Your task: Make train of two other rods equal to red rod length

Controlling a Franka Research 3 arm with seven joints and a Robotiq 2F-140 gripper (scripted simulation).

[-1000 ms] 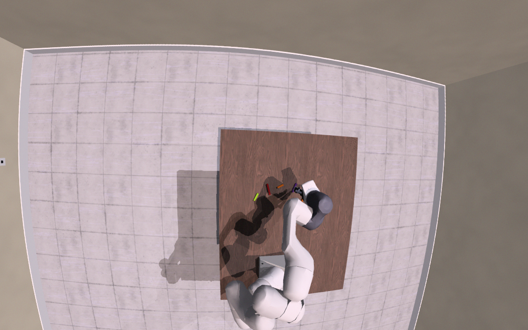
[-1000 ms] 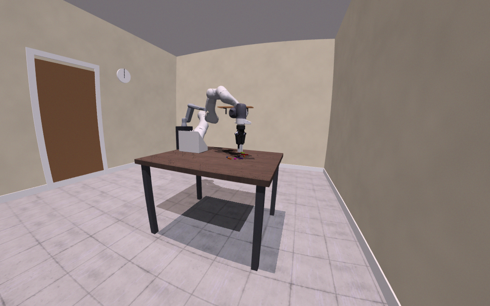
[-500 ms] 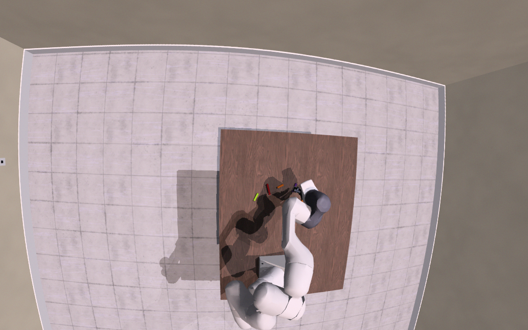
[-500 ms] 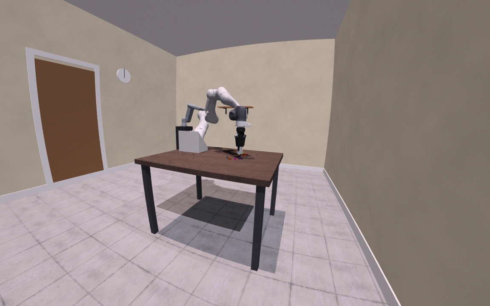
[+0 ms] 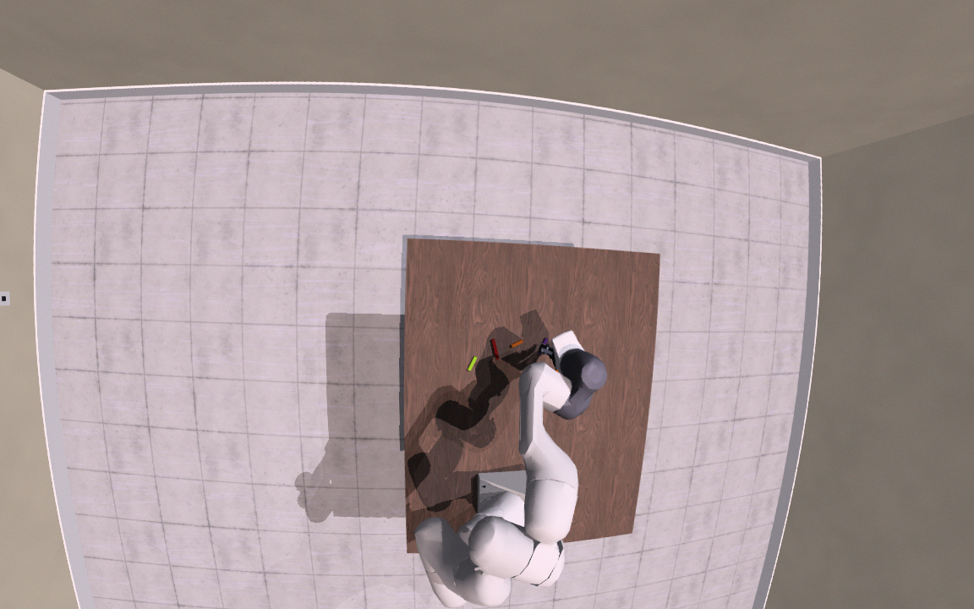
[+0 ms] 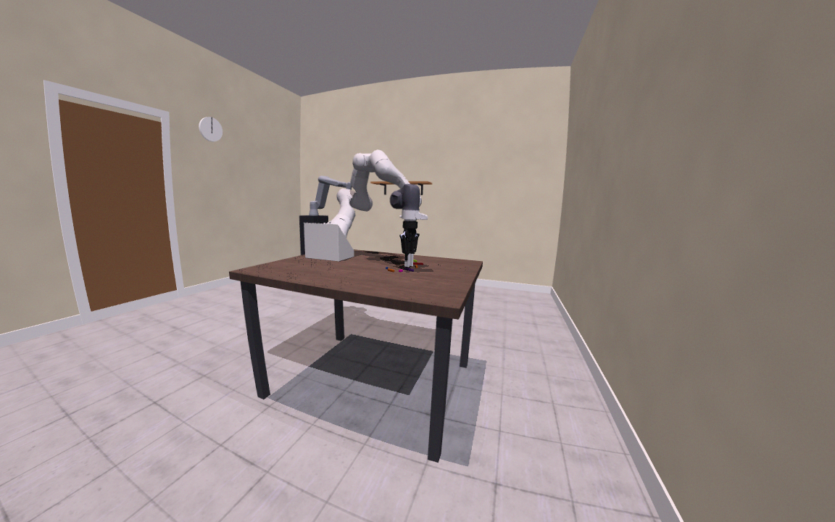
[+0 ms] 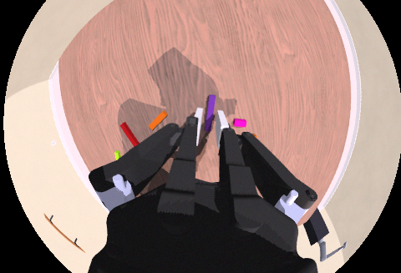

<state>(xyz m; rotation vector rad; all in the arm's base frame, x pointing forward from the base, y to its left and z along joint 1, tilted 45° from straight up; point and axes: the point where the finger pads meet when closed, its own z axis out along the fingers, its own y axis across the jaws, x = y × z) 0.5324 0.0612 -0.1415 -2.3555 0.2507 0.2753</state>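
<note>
Right now my hand is 5 cm above the purple rod. Round my hand: small blue rod (11 cm behind, 5 cm below, 3 cm to the right); then magenta rod (5 cm to the right, 5 cm below, 2 cm behind); then red rod (16 cm to the left, 5 cm below, 3 cm behind).
</note>
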